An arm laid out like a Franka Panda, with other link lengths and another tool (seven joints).
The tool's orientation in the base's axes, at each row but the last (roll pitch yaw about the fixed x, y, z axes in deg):
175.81 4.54 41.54
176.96 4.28 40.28
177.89 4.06 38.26
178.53 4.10 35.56
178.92 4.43 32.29
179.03 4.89 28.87
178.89 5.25 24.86
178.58 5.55 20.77
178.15 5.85 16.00
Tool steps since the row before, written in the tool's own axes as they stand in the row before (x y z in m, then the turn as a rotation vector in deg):
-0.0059 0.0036 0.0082 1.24 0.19 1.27
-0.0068 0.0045 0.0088 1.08 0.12 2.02
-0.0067 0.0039 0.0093 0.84 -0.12 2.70
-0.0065 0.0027 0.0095 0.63 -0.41 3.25
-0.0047 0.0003 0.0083 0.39 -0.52 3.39
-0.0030 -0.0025 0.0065 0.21 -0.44 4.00
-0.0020 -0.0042 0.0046 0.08 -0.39 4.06
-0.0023 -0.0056 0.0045 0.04 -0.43 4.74
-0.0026 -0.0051 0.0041 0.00 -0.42 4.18
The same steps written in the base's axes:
-0.0021 -0.0075 -0.0074 1.04 0.54 -1.35
-0.0025 -0.0086 -0.0080 0.85 0.43 -2.09
-0.0031 -0.0079 -0.0087 0.49 0.42 -2.76
-0.0041 -0.0066 -0.0089 0.13 0.50 -3.30
-0.0043 -0.0032 -0.0079 -0.14 0.45 -3.42
-0.0043 0.0004 -0.0063 -0.30 0.26 -4.01
-0.0039 0.0027 -0.0045 -0.40 0.16 -4.06
-0.0045 0.0042 -0.0044 -0.50 0.14 -4.73
-0.0043 0.0039 -0.0040 -0.49 0.16 -4.17

